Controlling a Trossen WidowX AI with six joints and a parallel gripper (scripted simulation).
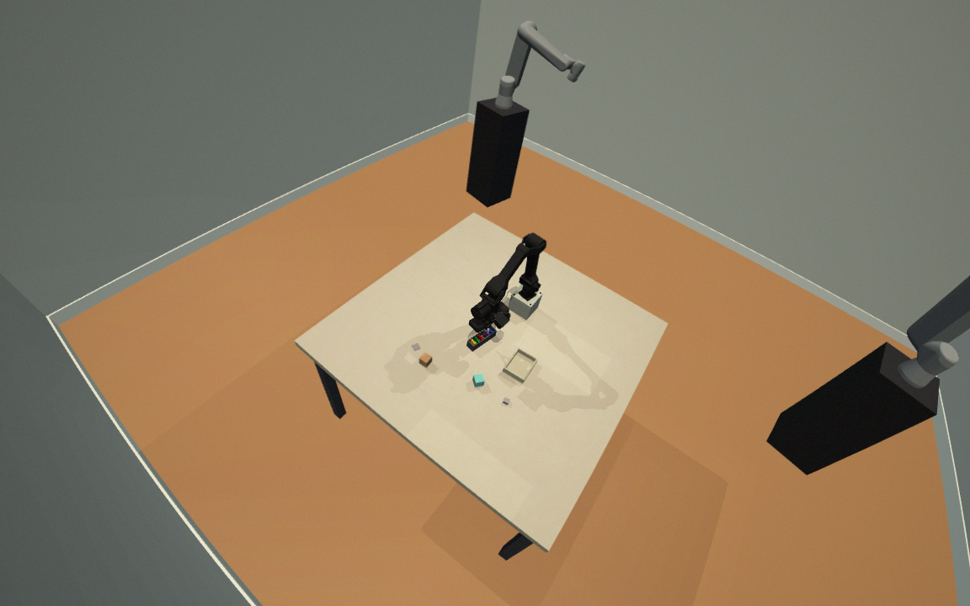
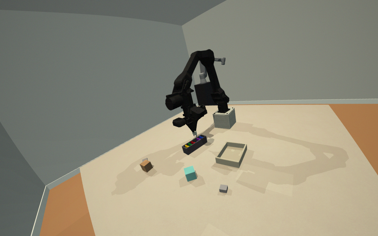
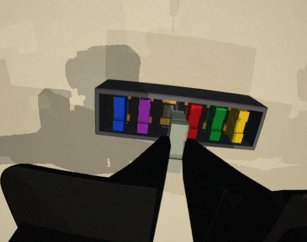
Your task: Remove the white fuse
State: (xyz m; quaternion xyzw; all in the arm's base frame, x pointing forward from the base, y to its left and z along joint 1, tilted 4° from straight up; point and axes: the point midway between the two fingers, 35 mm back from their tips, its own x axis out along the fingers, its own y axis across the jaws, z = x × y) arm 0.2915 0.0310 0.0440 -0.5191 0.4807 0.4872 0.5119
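Now: gripper tip 20 cm to the right of the shallow tray, 9 cm above it and 3 cm past it. The rest, counted from my gripper tip: brown cube 28 cm ahead, 7 cm to the right, 7 cm below; teal cube 16 cm ahead, 15 cm to the left, 8 cm below; white fuse 1 cm below.
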